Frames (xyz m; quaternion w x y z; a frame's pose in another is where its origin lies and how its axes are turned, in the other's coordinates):
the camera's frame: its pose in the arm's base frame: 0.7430 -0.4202 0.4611 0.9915 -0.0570 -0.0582 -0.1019
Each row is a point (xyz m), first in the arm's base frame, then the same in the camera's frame.
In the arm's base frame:
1: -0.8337 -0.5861 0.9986
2: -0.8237 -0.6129 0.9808
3: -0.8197 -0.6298 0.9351
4: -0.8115 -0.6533 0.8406
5: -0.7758 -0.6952 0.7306
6: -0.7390 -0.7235 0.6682
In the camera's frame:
1: -1.4326 -0.5448 0.6733
2: -1.4199 -0.5670 0.6513
3: -1.4185 -0.5779 0.6037
4: -1.4179 -0.5895 0.5067
5: -1.3890 -0.6117 0.3892
6: -1.3556 -0.6253 0.3203

